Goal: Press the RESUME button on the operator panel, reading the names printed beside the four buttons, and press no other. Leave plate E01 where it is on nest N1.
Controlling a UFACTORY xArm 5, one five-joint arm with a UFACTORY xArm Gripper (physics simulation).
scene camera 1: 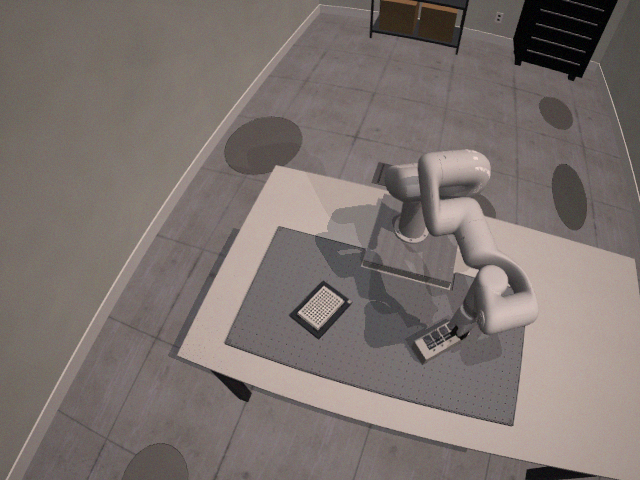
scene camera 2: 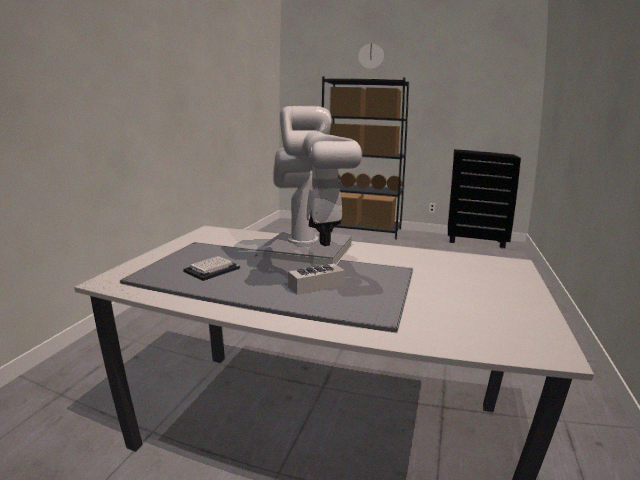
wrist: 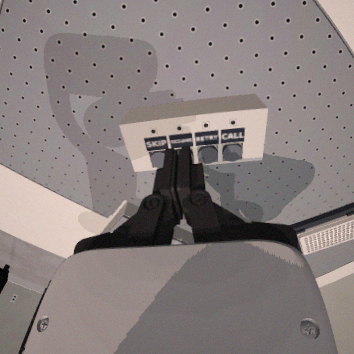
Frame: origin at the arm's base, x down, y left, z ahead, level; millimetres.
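Where they show: gripper, fingertip midpoint: [scene camera 1: 460,334] [scene camera 2: 325,245] [wrist: 181,163]; arm's base at its link origin: [scene camera 1: 411,229] [scene camera 2: 303,239].
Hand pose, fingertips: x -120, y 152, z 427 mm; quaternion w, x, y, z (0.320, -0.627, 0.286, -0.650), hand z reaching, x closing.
Note:
Things, the pixels of their top centre, and the offset from my fingertips. Level surfaces: height alone.
- operator panel at its top centre: [wrist: 193,143] [scene camera 1: 443,337] [scene camera 2: 316,269] dx +91, dy -28, dz -25 mm
- SKIP at its top centre: [wrist: 155,143] dx +94, dy +10, dz -48 mm
- RESUME at its top centre: [wrist: 180,140] dx +94, dy -14, dz -30 mm
- RETRY at its top centre: [wrist: 206,137] dx +94, dy -38, dz -12 mm
- CALL at its top centre: [wrist: 232,135] dx +94, dy -62, dz +6 mm
- Plate E01 at its top centre: [wrist: 329,237] [scene camera 1: 320,306] [scene camera 2: 211,263] dx +121, dy -413, dz -82 mm
- dark nest N1 at its top centre: [wrist: 327,234] [scene camera 1: 321,307] [scene camera 2: 211,265] dx +129, dy -413, dz -82 mm
- grey perforated mat at its surface level: dx +147 mm
- pale table at its surface level: dx +160 mm
The operator panel [scene camera 1: 438,352] [scene camera 2: 316,282] [wrist: 195,113] is a pale box with four dark round buttons in a row. In the wrist view its labels read SKIP [wrist: 156,143], RESUME [wrist: 181,140] (small and blurred), RETRY [wrist: 206,138] and CALL [wrist: 232,135]. My gripper [scene camera 1: 456,334] [scene camera 2: 324,243] [wrist: 181,163] is shut and empty. It points down above the panel; in the wrist view its tips cover the RESUME button and the lower edge of its label. Contact is not visible. Plate E01 [scene camera 1: 321,307] [scene camera 2: 211,265] [wrist: 328,236], white with many wells, sits on the dark nest N1 [scene camera 1: 316,333] [scene camera 2: 204,275].
The panel and nest stand on a grey perforated mat [scene camera 1: 372,372] [scene camera 2: 356,315] on the pale table [scene camera 1: 578,361] [scene camera 2: 480,310]. The arm's base plate [scene camera 1: 408,263] lies behind the panel. A shelf rack [scene camera 2: 406,129] and a black drawer cabinet [scene camera 2: 483,196] stand far back.

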